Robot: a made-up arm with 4 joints.
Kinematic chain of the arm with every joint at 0, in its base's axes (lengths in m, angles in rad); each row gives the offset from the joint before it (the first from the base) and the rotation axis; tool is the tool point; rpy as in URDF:
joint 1: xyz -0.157 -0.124 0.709 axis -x
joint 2: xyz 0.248 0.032 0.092 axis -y
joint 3: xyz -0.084 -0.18 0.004 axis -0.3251 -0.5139 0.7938
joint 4: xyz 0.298 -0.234 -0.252 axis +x
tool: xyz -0.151 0.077 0.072 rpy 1.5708 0 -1.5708
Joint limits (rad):
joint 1: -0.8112..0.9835
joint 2: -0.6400..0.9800
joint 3: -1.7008..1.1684
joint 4: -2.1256..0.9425
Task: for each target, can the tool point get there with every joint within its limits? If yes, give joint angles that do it. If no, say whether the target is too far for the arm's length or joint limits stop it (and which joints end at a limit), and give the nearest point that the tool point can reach.
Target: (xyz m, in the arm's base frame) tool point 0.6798 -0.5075 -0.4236
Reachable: no: too far | nearest point 0.3405 -0.2535 0.3266 | short by 0.862 m
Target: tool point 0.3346 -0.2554 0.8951
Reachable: yes | joints 0.3753 0.7431 0.7699 -0.8011
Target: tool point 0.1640 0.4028 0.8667
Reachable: no: joint limits stop it (at a limit: joint 1, joint 2, joint 3) | nearest point 0.1613 0.0455 1.0151 | short by 0.387 m
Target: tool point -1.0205 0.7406 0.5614
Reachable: no: too far | nearest point -0.2885 0.0169 0.5840 | short by 1.030 m
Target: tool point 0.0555 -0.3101 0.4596
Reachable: yes | joints -0.0096 0.4979 -1.1311 -0.6189
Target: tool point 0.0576 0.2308 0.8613
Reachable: no: joint limits stop it (at a limit: joint 1, joint 2, joint 3) | nearest point 0.1683 0.0355 0.9910 | short by 0.259 m
